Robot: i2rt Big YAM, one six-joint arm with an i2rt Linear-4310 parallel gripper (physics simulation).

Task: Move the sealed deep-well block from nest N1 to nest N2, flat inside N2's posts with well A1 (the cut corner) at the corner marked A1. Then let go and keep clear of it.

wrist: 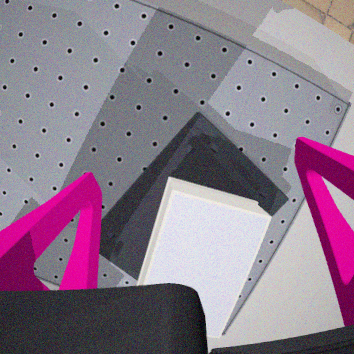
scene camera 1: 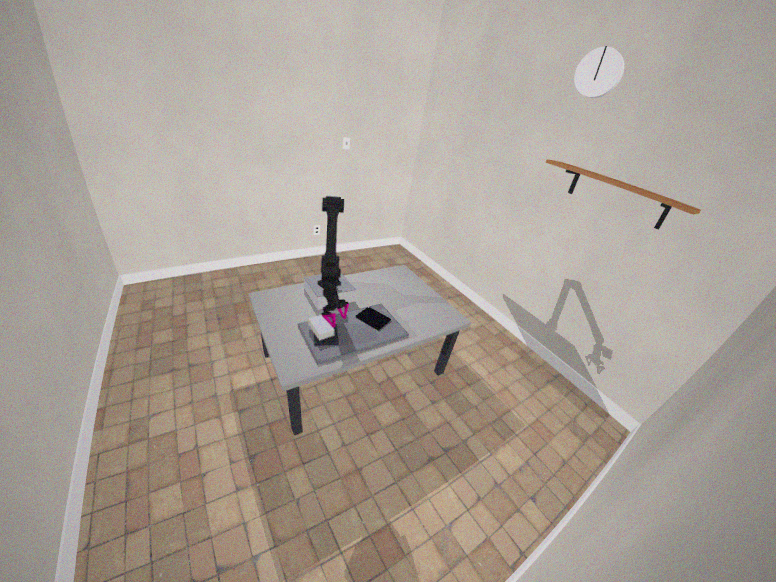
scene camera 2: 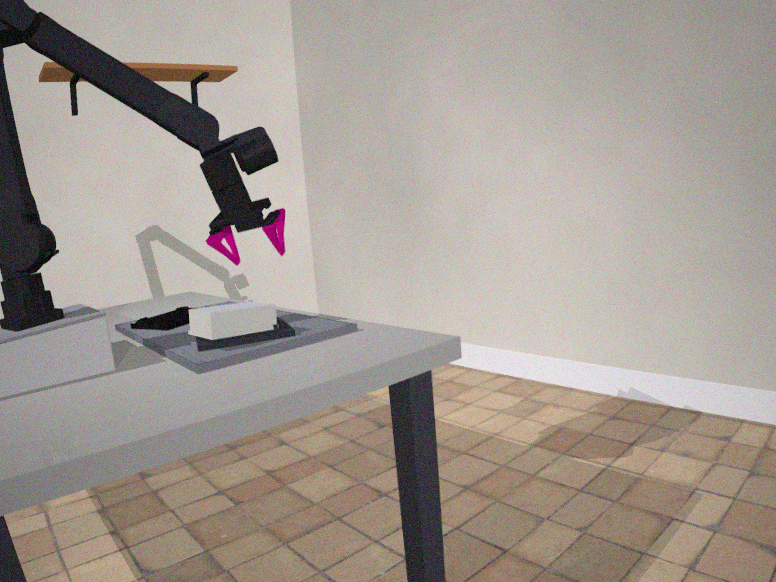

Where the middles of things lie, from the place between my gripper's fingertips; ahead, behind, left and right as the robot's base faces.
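White block (scene camera 2: 216, 322): 90 mm below my hand, 110 mm behind, 30 mm to the right. Grey perforated plate (scene camera 2: 177, 340): 130 mm below my hand, 30 mm behind, 120 mm to the left.
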